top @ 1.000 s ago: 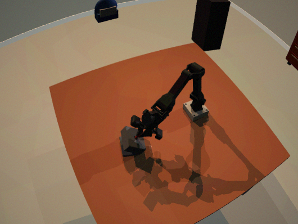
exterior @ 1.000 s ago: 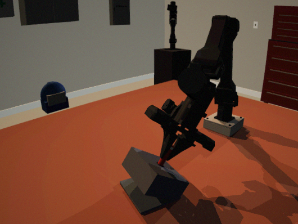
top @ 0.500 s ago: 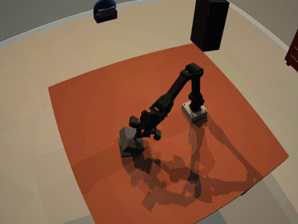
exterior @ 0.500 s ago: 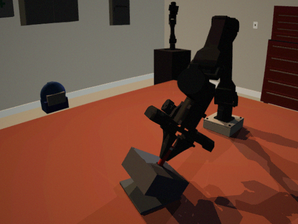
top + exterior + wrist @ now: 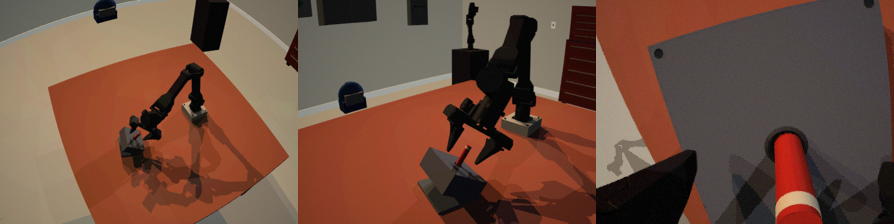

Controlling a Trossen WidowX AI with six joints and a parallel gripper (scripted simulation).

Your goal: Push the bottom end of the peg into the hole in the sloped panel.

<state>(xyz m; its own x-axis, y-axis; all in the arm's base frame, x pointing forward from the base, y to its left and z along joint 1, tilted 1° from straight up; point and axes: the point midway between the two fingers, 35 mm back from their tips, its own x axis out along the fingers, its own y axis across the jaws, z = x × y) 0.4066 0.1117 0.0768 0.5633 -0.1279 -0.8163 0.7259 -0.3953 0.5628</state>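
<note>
The dark red round peg lies 1 cm behind my gripper tip and 1 cm above it. From my gripper tip the other things lie so: grey sloped panel: 3 cm ahead, 4 cm below.
</note>
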